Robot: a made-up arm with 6 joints. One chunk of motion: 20 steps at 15 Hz.
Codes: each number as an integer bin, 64 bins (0 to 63) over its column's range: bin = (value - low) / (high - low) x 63, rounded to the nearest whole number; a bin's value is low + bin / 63 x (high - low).
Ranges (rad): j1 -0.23..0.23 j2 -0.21..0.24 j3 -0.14..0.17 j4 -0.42..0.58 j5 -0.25..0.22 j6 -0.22..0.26
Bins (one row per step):
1: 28 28 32 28 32 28
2: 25 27 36 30 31 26
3: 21 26 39 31 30 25
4: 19 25 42 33 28 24
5: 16 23 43 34 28 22
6: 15 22 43 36 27 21
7: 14 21 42 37 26 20
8: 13 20 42 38 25 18
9: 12 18 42 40 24 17
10: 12 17 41 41 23 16
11: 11 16 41 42 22 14
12: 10 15 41 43 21 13
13: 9 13 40 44 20 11
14: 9 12 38 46 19 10
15: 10 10 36 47 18 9
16: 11 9 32 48 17 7
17: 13 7 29 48 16 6
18: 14 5 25 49 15 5
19: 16 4 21 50 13 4
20: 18 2 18 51 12 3
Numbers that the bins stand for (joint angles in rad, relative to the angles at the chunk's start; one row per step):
1: -0.0256 -0.0100 0.0175 0.0244 -0.0113 -0.0067
2: -0.0475 -0.0171 0.0371 0.0562 -0.0187 -0.0219
3: -0.0767 -0.0243 0.0519 0.0721 -0.0262 -0.0295
4: -0.0913 -0.0314 0.0667 0.1038 -0.0411 -0.0371
5: -0.1132 -0.0457 0.0716 0.1197 -0.0411 -0.0524
6: -0.1205 -0.0529 0.0716 0.1514 -0.0486 -0.0600
7: -0.1278 -0.0600 0.0667 0.1673 -0.0560 -0.0676
8: -0.1351 -0.0671 0.0667 0.1832 -0.0635 -0.0829
9: -0.1424 -0.0814 0.0667 0.2149 -0.0710 -0.0905
10: -0.1424 -0.0886 0.0617 0.2308 -0.0784 -0.0981
11: -0.1497 -0.0957 0.0617 0.2467 -0.0859 -0.1133
12: -0.1570 -0.1029 0.0617 0.2625 -0.0933 -0.1210
13: -0.1643 -0.1171 0.0568 0.2784 -0.1008 -0.1362
14: -0.1643 -0.1243 0.0470 0.3102 -0.1083 -0.1438
15: -0.1570 -0.1386 0.0371 0.3260 -0.1157 -0.1514
16: -0.1497 -0.1457 0.0175 0.3419 -0.1232 -0.1667
17: -0.1351 -0.1600 0.0027 0.3419 -0.1306 -0.1743
18: -0.1278 -0.1743 -0.0170 0.3578 -0.1381 -0.1819
19: -0.1132 -0.1814 -0.0367 0.3737 -0.1530 -0.1895
20: -0.0986 -0.1957 -0.0514 0.3895 -0.1605 -0.1971

